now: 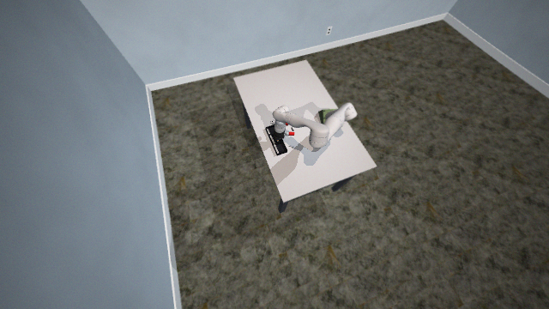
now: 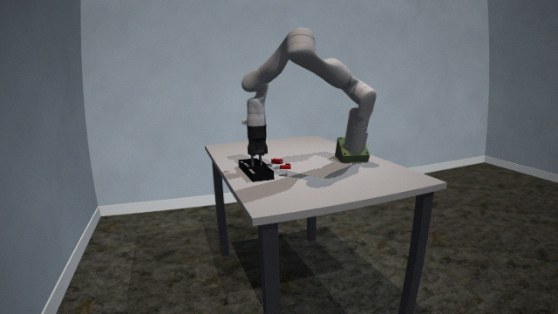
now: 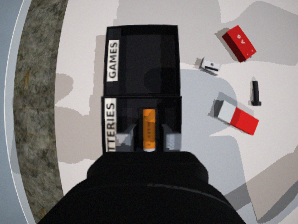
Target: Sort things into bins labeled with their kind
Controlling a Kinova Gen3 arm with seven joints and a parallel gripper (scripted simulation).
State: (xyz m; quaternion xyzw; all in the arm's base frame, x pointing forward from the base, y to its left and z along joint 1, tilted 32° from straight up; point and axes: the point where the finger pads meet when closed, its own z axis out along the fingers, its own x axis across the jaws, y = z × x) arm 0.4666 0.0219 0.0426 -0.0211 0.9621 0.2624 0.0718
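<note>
My hand is 20 mm above the orange battery. From my hand the other things lie so: grey screw (90 mm behind, 90 mm to the left, 30 mm below); grey-white piece (80 mm behind, 90 mm to the right, 30 mm below); black screw (150 mm behind, 60 mm to the right, 30 mm below).
</note>
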